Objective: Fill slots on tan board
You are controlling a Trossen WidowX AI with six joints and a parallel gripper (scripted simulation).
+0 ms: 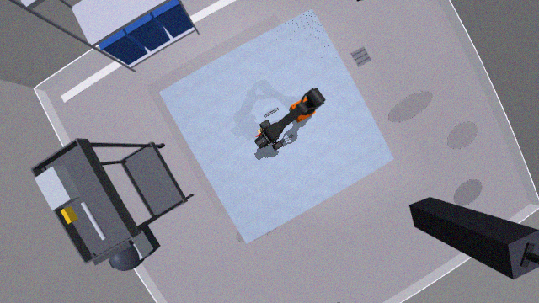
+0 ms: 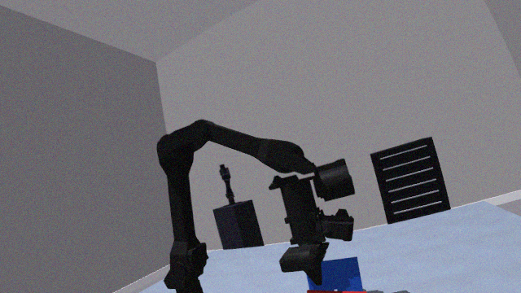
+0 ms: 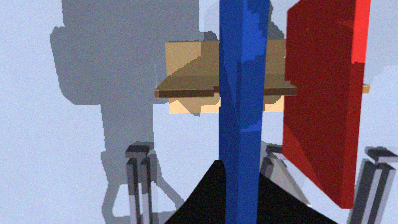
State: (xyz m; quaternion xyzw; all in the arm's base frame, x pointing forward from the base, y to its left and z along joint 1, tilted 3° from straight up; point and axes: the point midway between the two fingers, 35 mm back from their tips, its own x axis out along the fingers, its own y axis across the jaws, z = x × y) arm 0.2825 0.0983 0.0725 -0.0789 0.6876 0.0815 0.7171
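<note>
Right now my gripper tip is 30 mm short of the blue board and 10 mm to the right of it. Round my gripper tip: tan board (70 mm below, 30 mm ahead, 20 mm to the right); then red board (40 mm to the right, 40 mm below, 40 mm ahead).
</note>
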